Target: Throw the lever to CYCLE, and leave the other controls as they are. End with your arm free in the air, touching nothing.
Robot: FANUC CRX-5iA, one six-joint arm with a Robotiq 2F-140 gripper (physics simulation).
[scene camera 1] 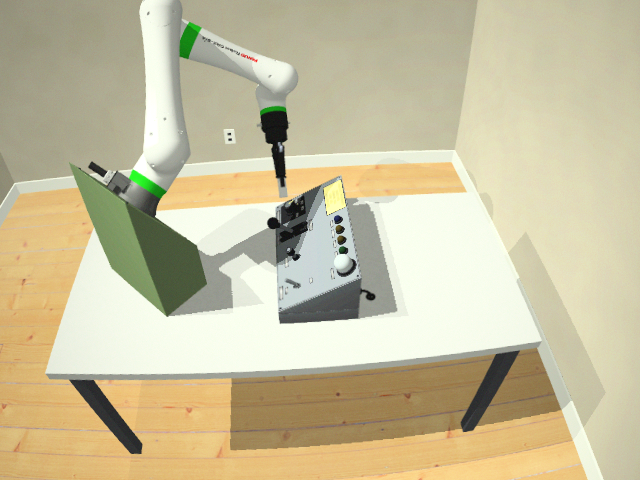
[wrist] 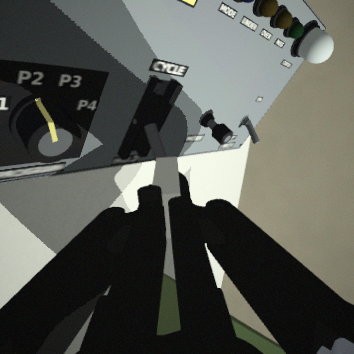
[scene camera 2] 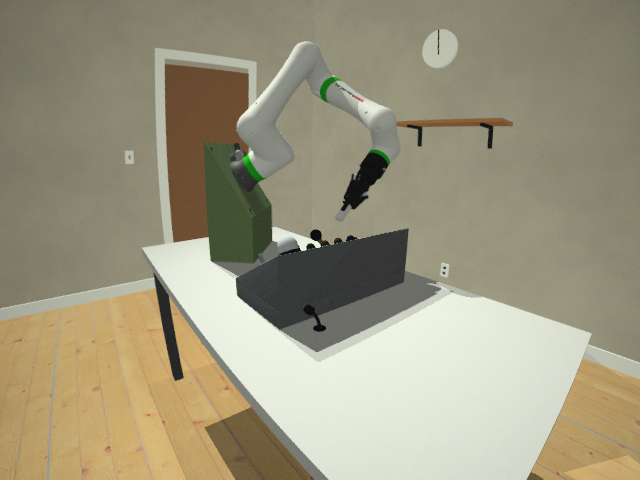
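Pixels of known places: gripper, fingertip midpoint: (scene camera 1: 283, 197) (wrist: 167, 173) (scene camera 2: 338, 219); arm's base, origin of the base link: (scene camera 1: 134, 205) (scene camera 2: 240, 177).
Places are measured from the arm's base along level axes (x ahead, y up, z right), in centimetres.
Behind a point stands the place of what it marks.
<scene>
The grey sloped control panel (scene camera 1: 315, 263) {x 55.7, y -20.1, z -0.7 cm} (scene camera 2: 341, 279) {x 66.2, y -24.1, z -10.1 cm} stands on the table. Its lever has a black ball knob (scene camera 1: 273, 222) {x 40.2, y -16.8, z -14.7 cm} (scene camera 2: 315, 234) {x 41.2, y -17.6, z -14.9 cm} that sticks out past the panel's arm-side edge. In the wrist view the lever's shaft (wrist: 154, 140) {x 44.2, y -20.9, z -17.3 cm} rises from a black slot between the CYCLE label (wrist: 169, 67) {x 52.0, y -20.1, z -18.4 cm} and the lower label, and slants toward the lower end. The knob is mostly hidden behind the fingers there. My gripper (scene camera 1: 282, 192) {x 42.4, y -12.9, z -23.2 cm} (scene camera 2: 342, 212) {x 42.4, y -12.9, z -23.2 cm} (wrist: 167, 173) {x 42.4, y -12.9, z -23.2 cm} is shut and empty. It is in the air above the panel's arm-side edge, above the knob and near it; scene camera 1 shows a gap.
A P1–P4 selector (wrist: 55, 142) {x 42.7, y -20.3, z -28.7 cm} is beside the slot. On the other side are a black toggle (scene camera 1: 293, 253) {x 48.2, y -20.2, z -4.4 cm} (wrist: 217, 127) {x 47.8, y -20.3, z -6.3 cm} and a small grey lever (scene camera 1: 292, 283) {x 49.6, y -21.3, z 7.1 cm} (wrist: 250, 130) {x 49.3, y -21.3, z 6.1 cm}. Coloured lamps and a white dome (scene camera 1: 343, 263) {x 64.7, y -11.6, z 6.7 cm} (wrist: 316, 45) {x 63.5, y -12.5, z 2.5 cm} line the far edge. A green pedestal (scene camera 1: 124, 227) {x 3.2, y 2.7, z 13.0 cm} (scene camera 2: 230, 222) {x 13.9, y -16.4, z 8.2 cm} carries the arm.
</scene>
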